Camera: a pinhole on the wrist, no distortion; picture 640 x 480 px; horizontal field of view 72.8 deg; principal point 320.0 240.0 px. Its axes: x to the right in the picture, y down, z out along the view. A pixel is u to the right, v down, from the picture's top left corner.
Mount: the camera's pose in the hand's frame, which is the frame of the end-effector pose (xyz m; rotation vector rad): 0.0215 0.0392 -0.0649 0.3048 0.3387 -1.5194
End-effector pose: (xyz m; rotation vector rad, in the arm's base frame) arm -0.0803 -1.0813 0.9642 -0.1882 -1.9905 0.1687
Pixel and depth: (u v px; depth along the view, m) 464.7 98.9 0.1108
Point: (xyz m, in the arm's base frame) -0.0985 -1.1234 0.9536
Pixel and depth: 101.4 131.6 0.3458
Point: -0.3468 -1.0480 0.7666
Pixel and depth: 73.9 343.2 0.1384
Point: -0.1847 -1.0172 0.9644
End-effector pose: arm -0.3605 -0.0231 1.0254 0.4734 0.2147 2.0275
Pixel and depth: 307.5 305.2 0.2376
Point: -0.2836 0.0484 1.1645
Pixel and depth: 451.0 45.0 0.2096
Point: -0.2048 -0.0344 1.0670
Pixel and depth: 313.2 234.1 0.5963
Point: -0.0166 0.0717 1.4069
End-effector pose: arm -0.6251 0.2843 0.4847 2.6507 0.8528 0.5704
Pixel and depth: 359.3 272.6 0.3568
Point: -0.5330 0.3837 0.2310
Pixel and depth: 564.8 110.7 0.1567
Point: -0.6709 0.3484 0.3993
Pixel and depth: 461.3 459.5 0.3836
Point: -0.4574 0.5595 0.2559
